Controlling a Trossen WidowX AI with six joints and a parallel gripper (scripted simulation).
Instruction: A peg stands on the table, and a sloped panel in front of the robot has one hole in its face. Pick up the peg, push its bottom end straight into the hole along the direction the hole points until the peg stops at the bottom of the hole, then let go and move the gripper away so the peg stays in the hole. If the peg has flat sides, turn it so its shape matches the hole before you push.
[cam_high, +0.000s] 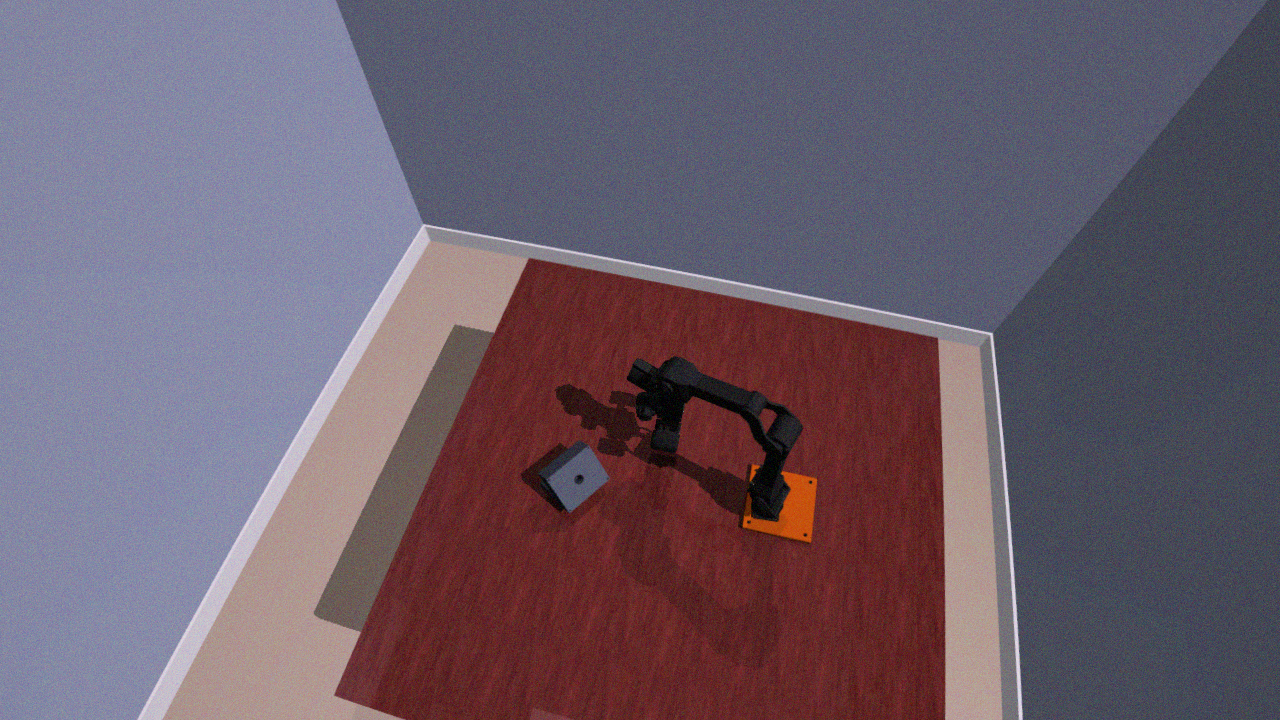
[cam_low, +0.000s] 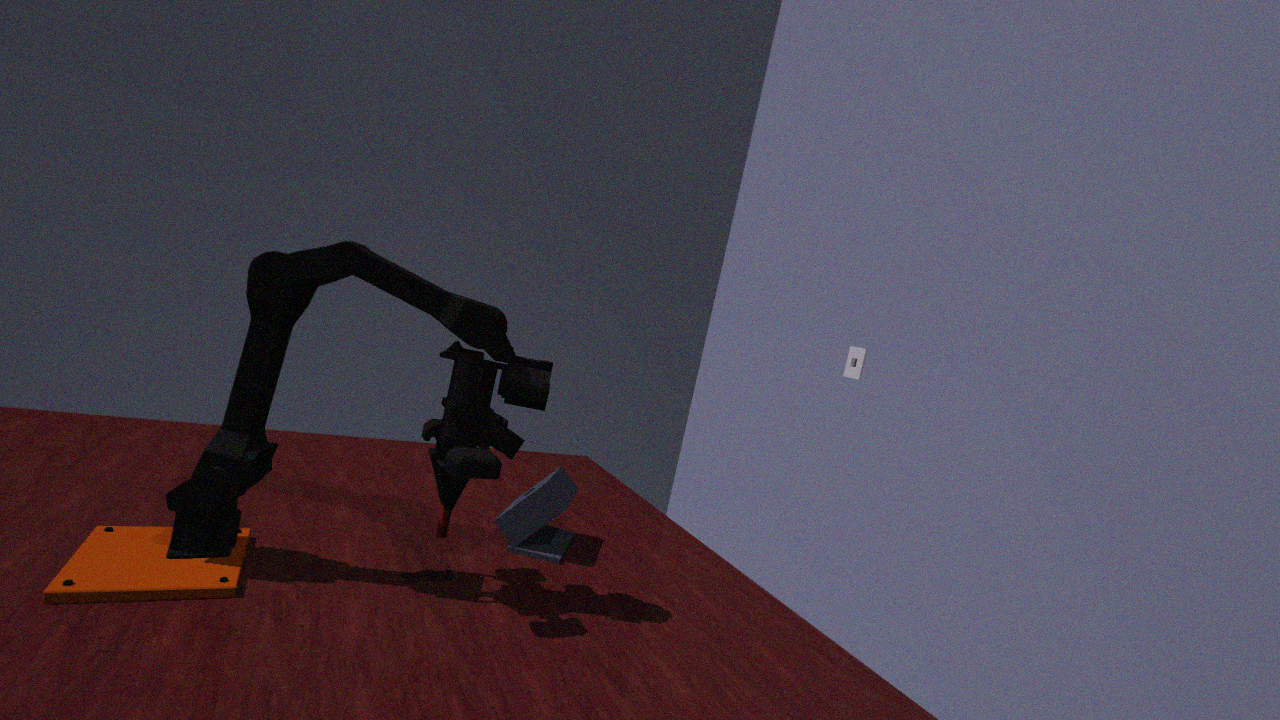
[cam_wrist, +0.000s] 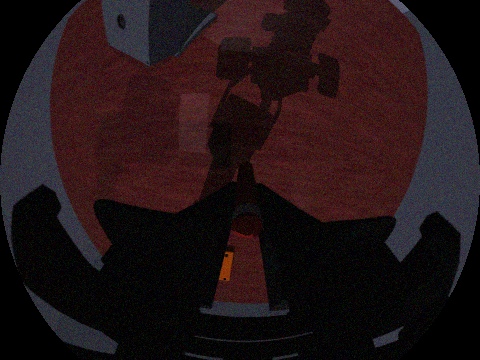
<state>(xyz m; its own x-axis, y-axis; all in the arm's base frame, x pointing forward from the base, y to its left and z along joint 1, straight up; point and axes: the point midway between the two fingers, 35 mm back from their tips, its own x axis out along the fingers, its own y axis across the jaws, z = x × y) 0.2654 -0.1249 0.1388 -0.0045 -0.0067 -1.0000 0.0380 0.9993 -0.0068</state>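
Right now my gripper tip is 21 cm short of the sloped panel, 14 cm to the right of it and 5 cm above it. Also, from my gripper tip: red peg: 2 cm above.
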